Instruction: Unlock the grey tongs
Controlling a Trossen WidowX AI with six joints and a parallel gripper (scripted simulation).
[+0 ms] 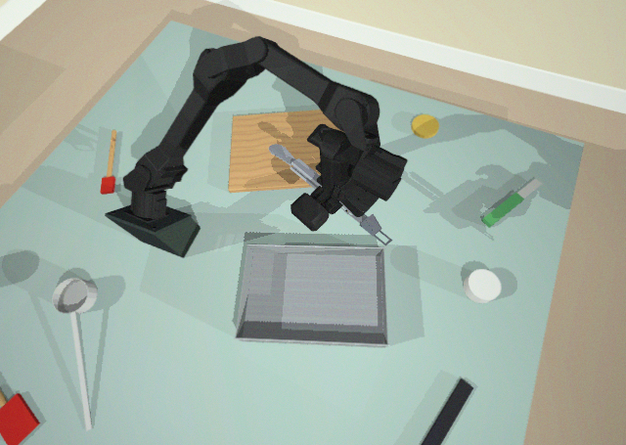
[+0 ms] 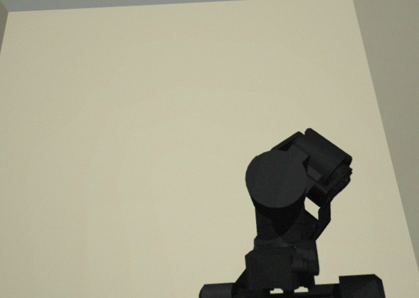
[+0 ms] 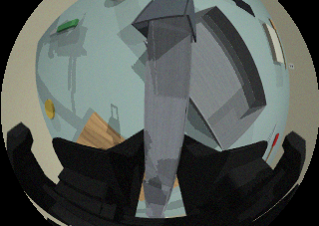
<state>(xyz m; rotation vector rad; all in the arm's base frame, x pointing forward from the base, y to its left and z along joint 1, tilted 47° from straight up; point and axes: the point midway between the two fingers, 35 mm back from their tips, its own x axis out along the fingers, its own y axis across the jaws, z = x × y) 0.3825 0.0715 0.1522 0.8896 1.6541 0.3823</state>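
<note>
The wooden board lies 190 mm behind my gripper tip, 180 mm to the left of it and 140 mm below it. The rest, counted from my gripper tip: white disc 330 mm ahead, 130 mm below; then yellow disc 380 mm to the left, 140 mm below, 100 mm ahead; then roasting tin 160 mm to the right, 120 mm below, 10 mm ahead.
</note>
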